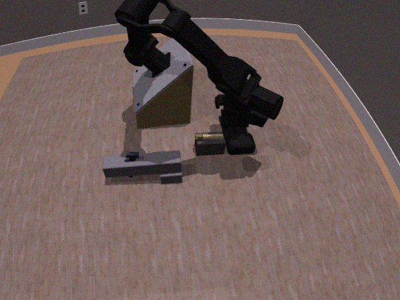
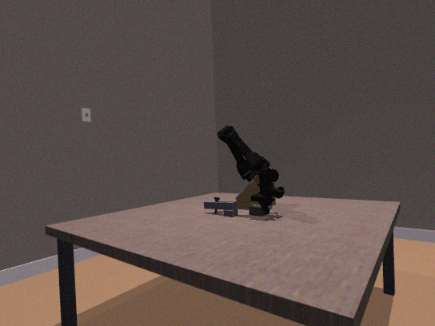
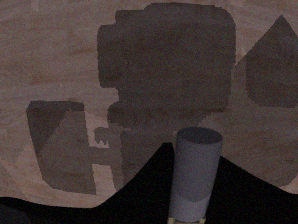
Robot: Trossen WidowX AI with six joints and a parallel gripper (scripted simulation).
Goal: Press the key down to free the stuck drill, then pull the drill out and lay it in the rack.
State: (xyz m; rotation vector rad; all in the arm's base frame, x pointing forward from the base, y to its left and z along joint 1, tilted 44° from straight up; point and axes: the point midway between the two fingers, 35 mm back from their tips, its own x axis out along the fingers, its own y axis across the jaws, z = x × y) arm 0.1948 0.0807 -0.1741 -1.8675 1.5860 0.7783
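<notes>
Right now my gripper tip is 4 cm to the left of the short bit and 3 cm below it. Also, from my gripper tip: dark rack (5 cm to the right, 1 cm above); then grey housing block (21 cm to the right, 9 cm ahead, 3 cm above); then dark key (24 cm to the right, 9 cm ahead, 4 cm above).
</notes>
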